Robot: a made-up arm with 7 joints. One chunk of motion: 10 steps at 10 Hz.
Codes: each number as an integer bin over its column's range. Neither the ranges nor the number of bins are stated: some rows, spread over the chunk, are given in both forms.
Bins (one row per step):
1: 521 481 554 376 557 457 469
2: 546 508 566 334 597 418 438
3: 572 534 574 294 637 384 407
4: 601 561 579 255 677 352 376
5: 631 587 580 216 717 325 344
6: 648 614 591 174 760 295 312
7: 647 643 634 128 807 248 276
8: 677 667 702 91 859 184 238
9: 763 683 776 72 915 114 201
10: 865 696 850 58 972 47 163
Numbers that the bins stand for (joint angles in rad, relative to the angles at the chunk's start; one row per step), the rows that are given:
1: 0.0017 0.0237 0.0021 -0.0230 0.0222 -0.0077 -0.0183
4: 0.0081 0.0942 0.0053 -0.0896 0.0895 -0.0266 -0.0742
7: 0.0118 0.1664 0.0125 -0.1595 0.1624 -0.0453 -0.1342
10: 0.0293 0.2131 0.0406 -0.1981 0.2549 -0.0815 -0.2021
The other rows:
2: 0.0037 0.0475 0.0037 -0.0461 0.0447 -0.0147 -0.0369
3: 0.0058 0.0704 0.0047 -0.0681 0.0671 -0.0208 -0.0556
5: 0.0105 0.1171 0.0055 -0.1111 0.1119 -0.0314 -0.0934
6: 0.0119 0.1409 0.0069 -0.1342 0.1360 -0.0368 -0.1126
8: 0.0142 0.1875 0.0214 -0.1799 0.1915 -0.0568 -0.1571
9: 0.0211 0.2016 0.0310 -0.1904 0.2229 -0.0695 -0.1793

